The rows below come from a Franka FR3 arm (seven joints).
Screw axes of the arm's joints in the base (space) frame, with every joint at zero. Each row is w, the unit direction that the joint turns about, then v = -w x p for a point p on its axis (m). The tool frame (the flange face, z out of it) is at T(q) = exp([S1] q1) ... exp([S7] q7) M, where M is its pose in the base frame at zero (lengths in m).
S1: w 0 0 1 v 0 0 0
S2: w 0 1 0 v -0.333 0 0
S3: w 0 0 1 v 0 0 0
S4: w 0 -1 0 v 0.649 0 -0.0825
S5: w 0 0 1 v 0 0 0
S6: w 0 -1 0 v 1.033 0 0
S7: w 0 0 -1 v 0 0.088 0
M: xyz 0.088 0 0.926 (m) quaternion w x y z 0 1 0 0
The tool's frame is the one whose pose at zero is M.
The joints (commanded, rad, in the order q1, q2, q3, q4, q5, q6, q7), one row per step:
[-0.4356, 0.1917, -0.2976, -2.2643, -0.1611, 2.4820, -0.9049]
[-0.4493, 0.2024, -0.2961, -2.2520, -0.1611, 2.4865, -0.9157]
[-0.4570, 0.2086, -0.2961, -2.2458, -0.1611, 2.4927, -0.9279]
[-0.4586, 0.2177, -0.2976, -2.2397, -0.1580, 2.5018, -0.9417]
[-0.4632, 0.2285, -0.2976, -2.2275, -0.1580, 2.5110, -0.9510]
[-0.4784, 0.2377, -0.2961, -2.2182, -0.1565, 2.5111, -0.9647]
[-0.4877, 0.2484, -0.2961, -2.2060, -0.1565, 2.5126, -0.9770]
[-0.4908, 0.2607, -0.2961, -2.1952, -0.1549, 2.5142, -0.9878]
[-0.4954, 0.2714, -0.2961, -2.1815, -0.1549, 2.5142, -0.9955]
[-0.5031, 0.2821, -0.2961, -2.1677, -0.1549, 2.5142, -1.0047]
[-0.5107, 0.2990, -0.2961, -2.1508, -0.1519, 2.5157, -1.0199]
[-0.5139, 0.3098, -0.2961, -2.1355, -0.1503, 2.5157, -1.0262]
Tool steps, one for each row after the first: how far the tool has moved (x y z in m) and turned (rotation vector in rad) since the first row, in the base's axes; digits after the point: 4 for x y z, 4 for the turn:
[-0.0012, -0.0075, -0.0003, -0.0051, -0.0017, -0.0001]
[-0.0020, -0.0121, -0.0004, -0.0093, -0.0038, 0.0056]
[-0.0011, -0.0149, -0.0019, -0.0127, -0.0067, 0.0156]
[0.0007, -0.0196, -0.0018, -0.0210, -0.0117, 0.0224]
[-0.0025, -0.0268, -0.0030, -0.0215, -0.0089, 0.0217]
[-0.0032, -0.0330, -0.0037, -0.0251, -0.0073, 0.0257]
[-0.0021, -0.0364, -0.0058, -0.0265, -0.0044, 0.0331]
[-0.0008, -0.0409, -0.0060, -0.0305, -0.0034, 0.0371]
[-0.0008, -0.0467, -0.0062, -0.0345, -0.0021, 0.0396]
[-0.0002, -0.0531, -0.0085, -0.0369, 0.0009, 0.0464]
[0.0019, -0.0573, -0.0083, -0.0414, 0.0000, 0.0494]

